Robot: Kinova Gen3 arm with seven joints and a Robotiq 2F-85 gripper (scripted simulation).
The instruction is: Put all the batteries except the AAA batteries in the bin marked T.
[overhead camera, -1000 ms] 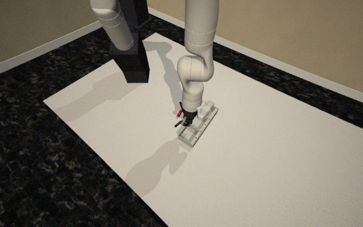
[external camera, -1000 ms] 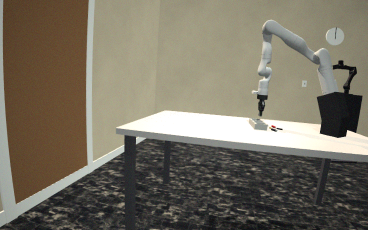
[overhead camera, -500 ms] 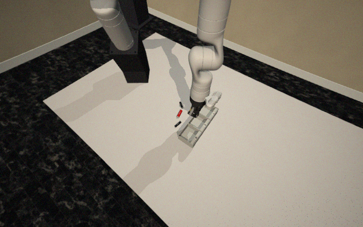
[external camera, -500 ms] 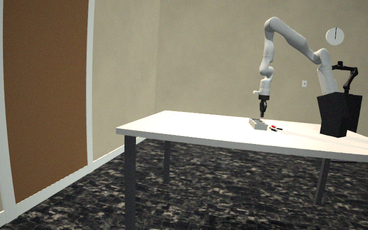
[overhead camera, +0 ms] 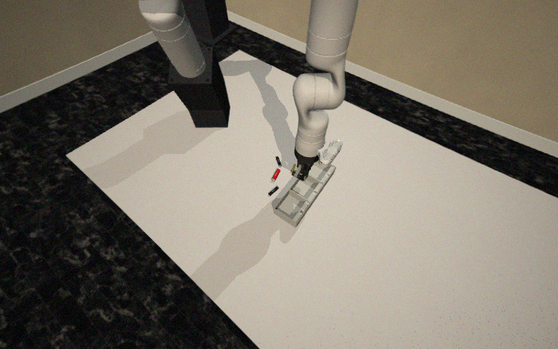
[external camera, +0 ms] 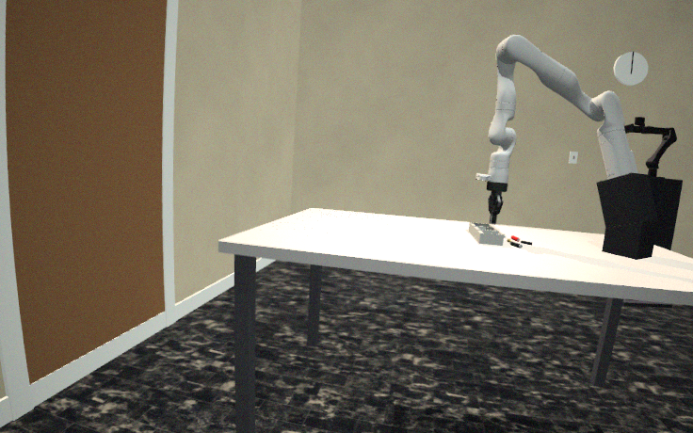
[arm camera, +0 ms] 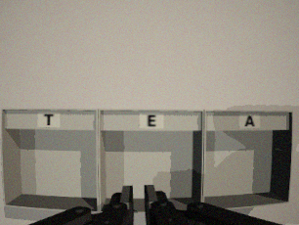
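Now: hand 2 cm short of the tray, 1 cm to the left of it and 6 cm above it. Also, from my hand: yellow piece: 6 cm behind, 5 cm to the left, 7 cm below; black battery: 7 cm behind, 6 cm to the right, 7 cm below; red battery: 10 cm behind, 1 cm to the right, 7 cm below.
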